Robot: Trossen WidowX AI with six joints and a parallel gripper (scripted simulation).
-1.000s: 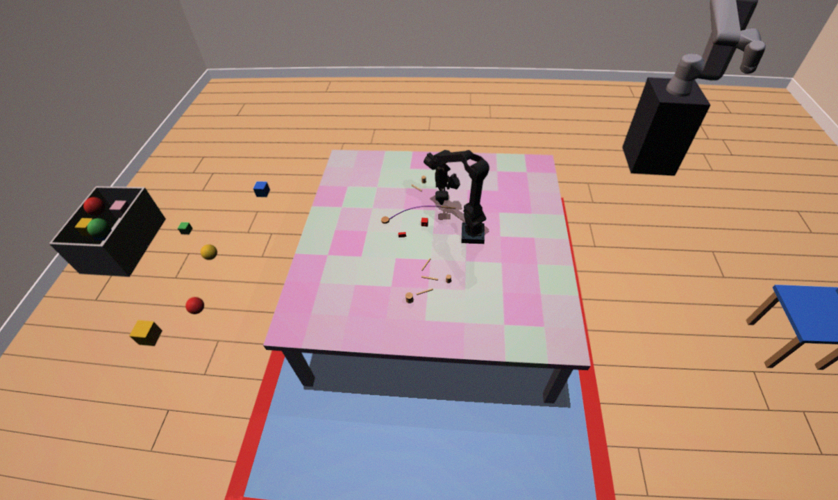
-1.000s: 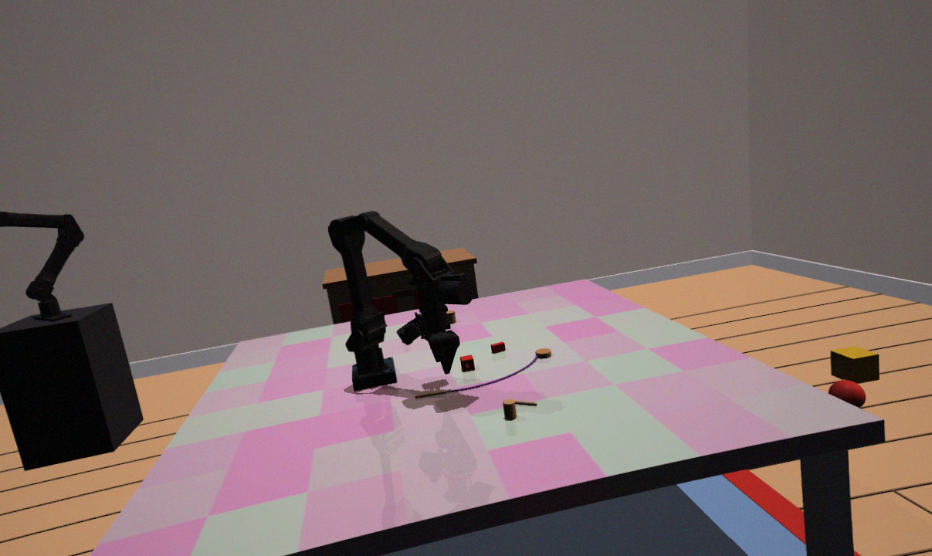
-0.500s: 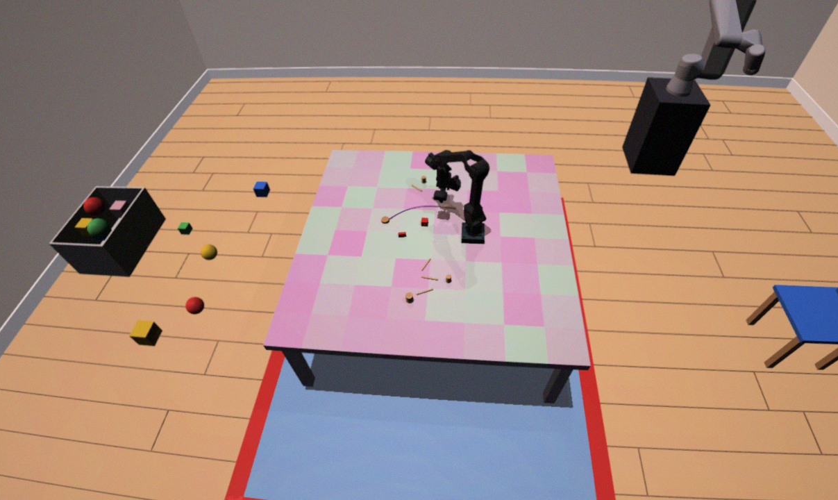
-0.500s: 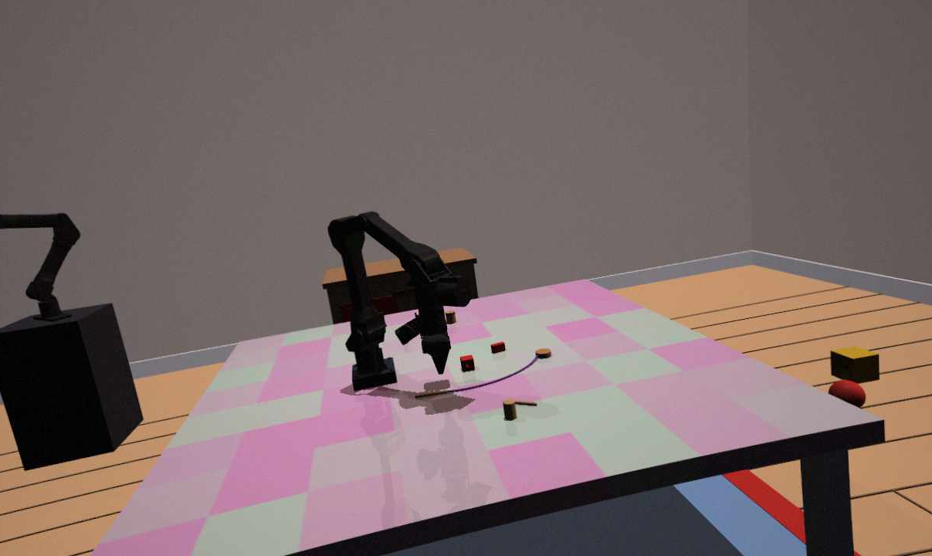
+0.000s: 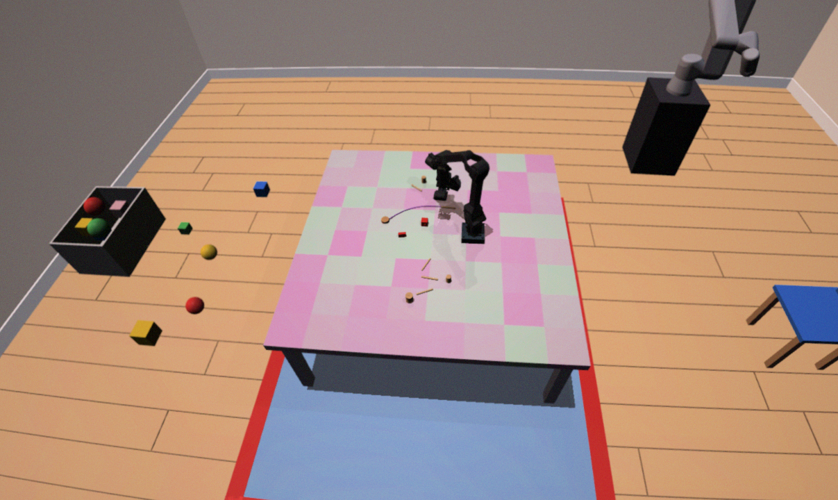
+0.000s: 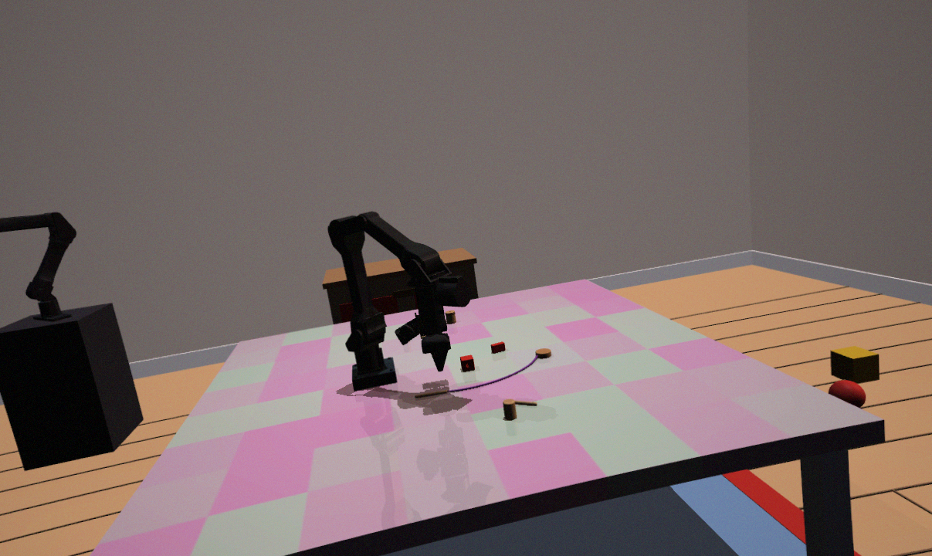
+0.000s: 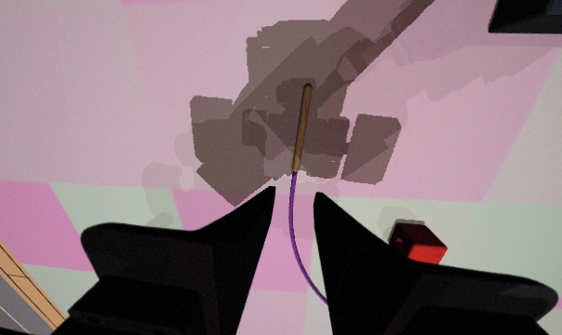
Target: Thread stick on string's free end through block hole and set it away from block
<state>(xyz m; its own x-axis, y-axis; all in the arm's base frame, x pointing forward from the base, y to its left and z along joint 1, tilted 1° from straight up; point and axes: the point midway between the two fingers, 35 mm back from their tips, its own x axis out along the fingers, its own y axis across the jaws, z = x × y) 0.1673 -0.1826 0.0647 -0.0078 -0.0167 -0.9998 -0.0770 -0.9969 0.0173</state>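
The wooden peg lies 190 mm to the right of my gripper tip, 120 mm ahead of it and 40 mm below it. Round my gripper tip: round wooden button: 280 mm ahead, 120 mm to the left, 50 mm below.
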